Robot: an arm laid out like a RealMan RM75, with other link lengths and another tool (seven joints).
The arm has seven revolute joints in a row. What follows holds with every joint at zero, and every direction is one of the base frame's. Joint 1 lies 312.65 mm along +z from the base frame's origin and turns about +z. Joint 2 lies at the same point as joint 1 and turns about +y. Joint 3 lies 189.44 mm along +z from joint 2 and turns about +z. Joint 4 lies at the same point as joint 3 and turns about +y. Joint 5 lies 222.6 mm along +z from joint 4 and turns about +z. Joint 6 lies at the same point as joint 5 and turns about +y. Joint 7 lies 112.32 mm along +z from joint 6 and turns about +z. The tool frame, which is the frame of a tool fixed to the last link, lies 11 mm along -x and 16 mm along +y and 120 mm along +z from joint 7; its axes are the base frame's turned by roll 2.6, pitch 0 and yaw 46.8 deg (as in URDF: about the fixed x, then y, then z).
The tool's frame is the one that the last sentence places.
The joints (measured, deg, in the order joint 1, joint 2, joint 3, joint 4, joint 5, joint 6, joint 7), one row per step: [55.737 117.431 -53.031 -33.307 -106.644 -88.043 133.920]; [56.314 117.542 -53.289 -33.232 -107.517 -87.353 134.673]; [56.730 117.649 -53.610 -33.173 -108.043 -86.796 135.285]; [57.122 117.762 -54.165 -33.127 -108.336 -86.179 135.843]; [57.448 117.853 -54.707 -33.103 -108.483 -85.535 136.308]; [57.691 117.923 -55.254 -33.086 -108.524 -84.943 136.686]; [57.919 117.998 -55.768 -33.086 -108.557 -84.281 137.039]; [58.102 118.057 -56.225 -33.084 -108.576 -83.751 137.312]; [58.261 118.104 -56.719 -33.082 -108.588 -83.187 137.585]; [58.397 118.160 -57.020 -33.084 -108.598 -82.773 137.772]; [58.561 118.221 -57.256 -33.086 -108.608 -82.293 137.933]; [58.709 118.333 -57.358 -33.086 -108.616 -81.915 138.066]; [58.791 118.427 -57.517 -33.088 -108.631 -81.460 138.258]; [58.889 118.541 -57.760 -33.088 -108.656 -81.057 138.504]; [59.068 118.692 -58.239 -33.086 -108.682 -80.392 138.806]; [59.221 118.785 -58.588 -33.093 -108.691 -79.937 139.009]
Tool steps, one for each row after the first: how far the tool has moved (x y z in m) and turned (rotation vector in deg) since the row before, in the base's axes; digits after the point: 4 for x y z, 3 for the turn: [-0.0002 0.0011 -0.0037 -0.136 -1.085 -0.259]; [-0.0003 0.0007 -0.0030 -0.136 -0.772 -0.220]; [-0.0007 0.0004 -0.0032 -0.124 -0.721 -0.122]; [-0.0008 0.0008 -0.0027 0.010 -0.583 -0.116]; [-0.0006 0.0007 -0.0023 0.041 -0.485 -0.098]; [-0.0006 0.0010 -0.0022 0.145 -0.457 -0.119]; [-0.0005 0.0007 -0.0018 0.104 -0.391 -0.064]; [-0.0002 0.0008 -0.0019 0.133 -0.420 -0.082]; [-0.0004 0.0006 -0.0013 0.118 -0.250 -0.053]; [-0.0007 0.0010 -0.0011 0.216 -0.206 -0.056]; [-0.0010 0.0007 -0.0010 0.152 -0.064 -0.071]; [-0.0004 0.0010 -0.0010 0.191 -0.129 -0.191]; [-0.0004 0.0005 -0.0014 0.067 -0.182 -0.164]; [-0.0006 0.0007 -0.0024 0.149 -0.365 -0.121]; [-0.0006 0.0005 -0.0016 0.112 -0.260 -0.031]
